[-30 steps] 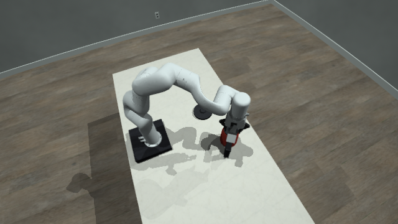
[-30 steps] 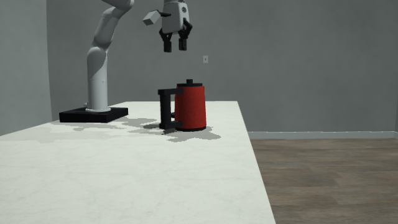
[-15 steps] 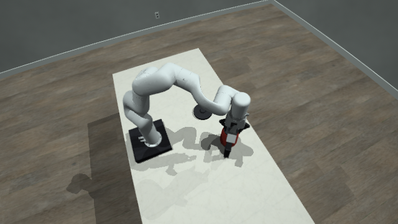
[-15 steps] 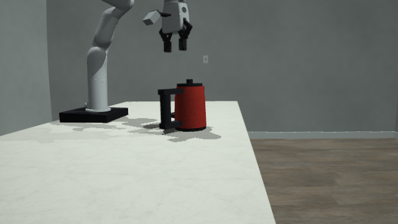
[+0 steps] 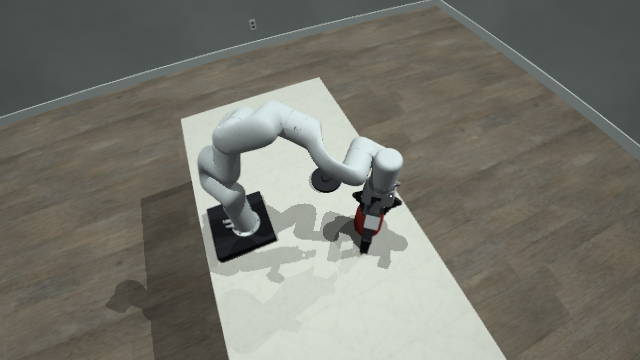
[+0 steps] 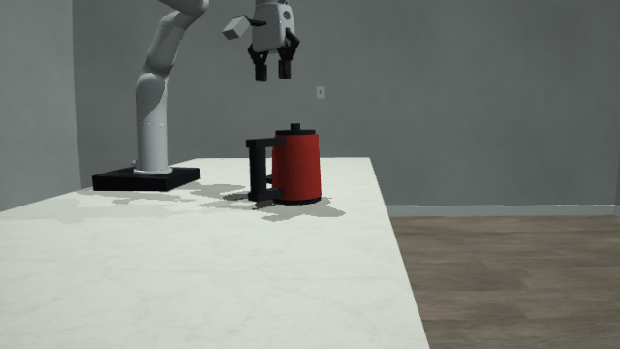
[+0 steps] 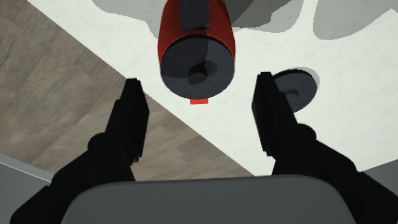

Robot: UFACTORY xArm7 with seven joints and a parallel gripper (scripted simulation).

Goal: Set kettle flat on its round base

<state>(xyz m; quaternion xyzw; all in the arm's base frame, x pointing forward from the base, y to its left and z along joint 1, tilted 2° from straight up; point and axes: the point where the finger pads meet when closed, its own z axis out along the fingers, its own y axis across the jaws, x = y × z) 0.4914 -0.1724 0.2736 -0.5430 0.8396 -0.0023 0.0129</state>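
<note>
The red kettle lies 20 mm ahead of my hand, 30 mm to the left of it and 210 mm below it. From my hand the other things lie so: round black base 100 mm behind, 340 mm to the left, 290 mm below.
</note>
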